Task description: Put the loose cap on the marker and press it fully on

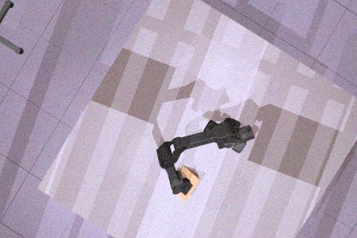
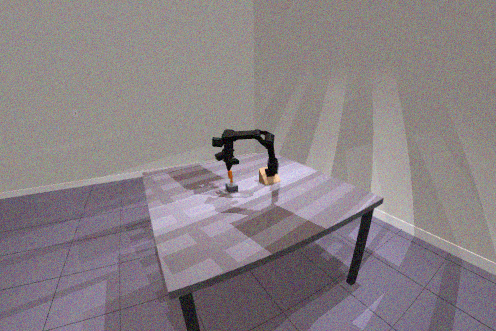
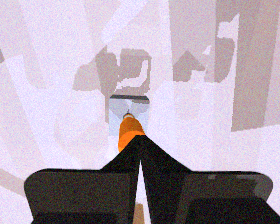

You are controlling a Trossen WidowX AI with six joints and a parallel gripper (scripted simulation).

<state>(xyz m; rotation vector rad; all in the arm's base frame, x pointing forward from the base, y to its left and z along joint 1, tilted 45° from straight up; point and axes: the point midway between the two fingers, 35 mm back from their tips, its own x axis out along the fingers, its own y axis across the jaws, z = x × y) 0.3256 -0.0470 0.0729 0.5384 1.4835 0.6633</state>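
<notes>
Now: the orange cap 1 cm behind my gripper tip, 1 cm to the left of it and 2 cm below it. Round my gripper tip: grey holder block 1 cm behind, 1 cm to the left, 12 cm below.
</notes>
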